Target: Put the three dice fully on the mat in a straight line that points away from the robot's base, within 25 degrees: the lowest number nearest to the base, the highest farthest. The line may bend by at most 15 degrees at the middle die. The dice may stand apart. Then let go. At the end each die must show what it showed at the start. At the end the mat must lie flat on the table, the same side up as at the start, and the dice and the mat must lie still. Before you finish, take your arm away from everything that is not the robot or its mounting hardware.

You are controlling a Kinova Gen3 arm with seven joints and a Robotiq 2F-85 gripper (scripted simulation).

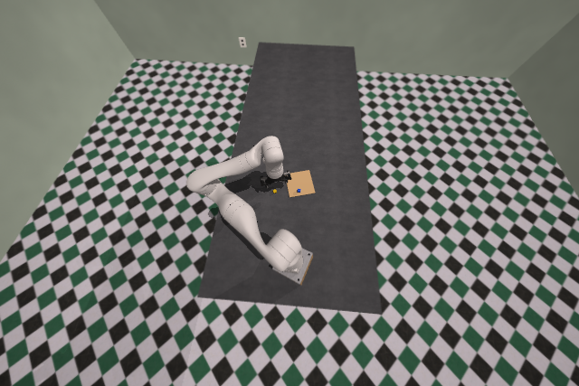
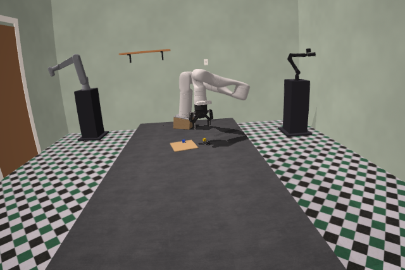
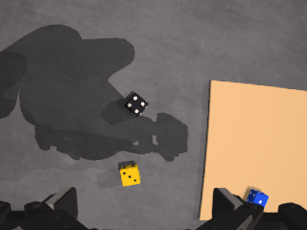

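Right now the yellow die is 1 cm behind my hand, 1 cm to the left of it and 9 cm below it. Also, from my hand: black die: 6 cm ahead, 3 cm to the left, 9 cm below; then blue die: 1 cm ahead, 12 cm to the right, 8 cm below; then tan mat: 6 cm ahead, 11 cm to the right, 9 cm below.
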